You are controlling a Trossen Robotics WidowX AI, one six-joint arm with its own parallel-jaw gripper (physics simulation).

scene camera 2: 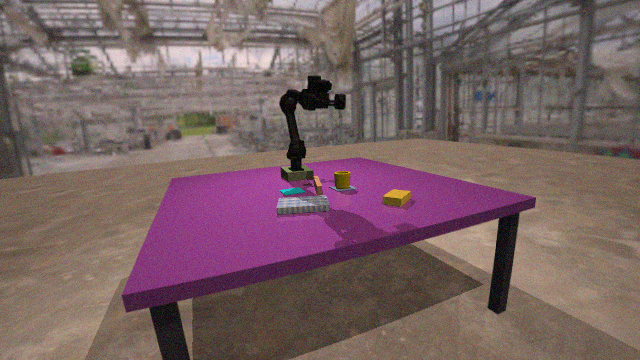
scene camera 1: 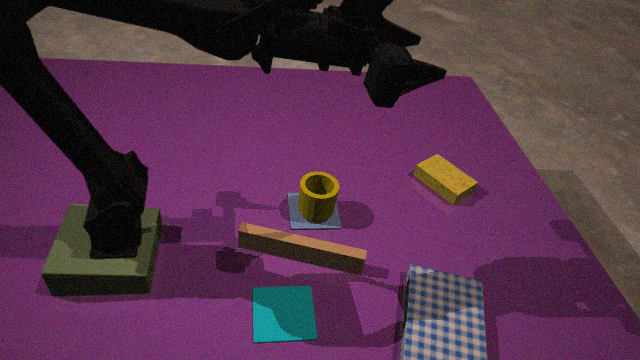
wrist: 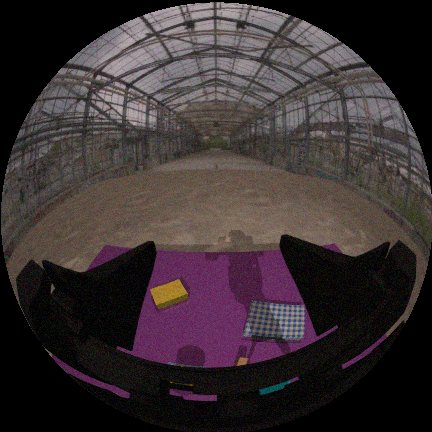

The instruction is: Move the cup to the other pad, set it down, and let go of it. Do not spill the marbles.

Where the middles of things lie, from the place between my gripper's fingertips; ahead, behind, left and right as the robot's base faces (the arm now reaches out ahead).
My hand is 35 cm above the wooden bar (scene camera 1: 322,253), 14 cm past it and 2 cm to the left of it. From my hand the other things lie so: teal pad (scene camera 1: 280,314): 37 cm below, 19 cm behind, 12 cm to the right.
